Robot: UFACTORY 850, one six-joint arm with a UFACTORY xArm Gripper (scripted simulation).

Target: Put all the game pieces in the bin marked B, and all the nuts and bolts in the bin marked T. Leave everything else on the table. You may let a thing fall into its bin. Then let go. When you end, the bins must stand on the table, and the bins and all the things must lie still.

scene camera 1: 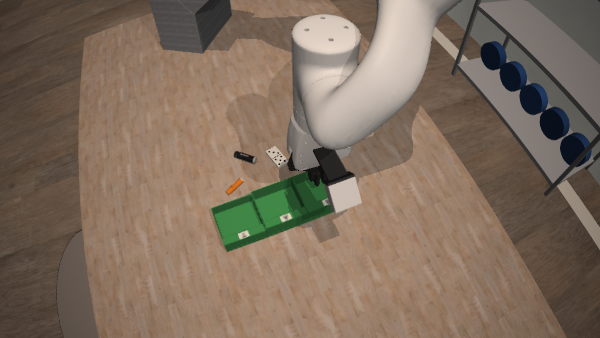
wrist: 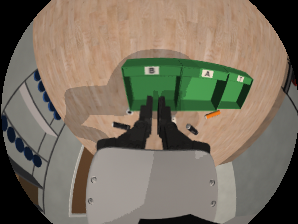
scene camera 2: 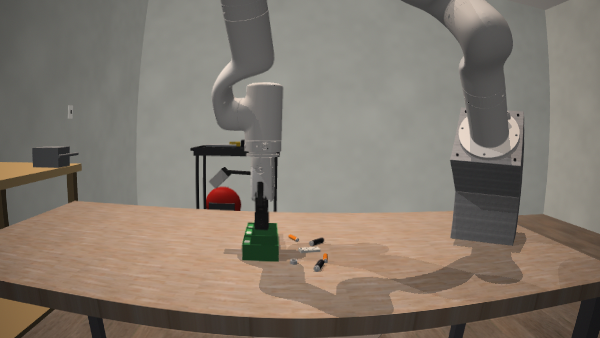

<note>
The pictures show: my gripper and a green bin tray.
My gripper also shows in the wrist view.
</note>
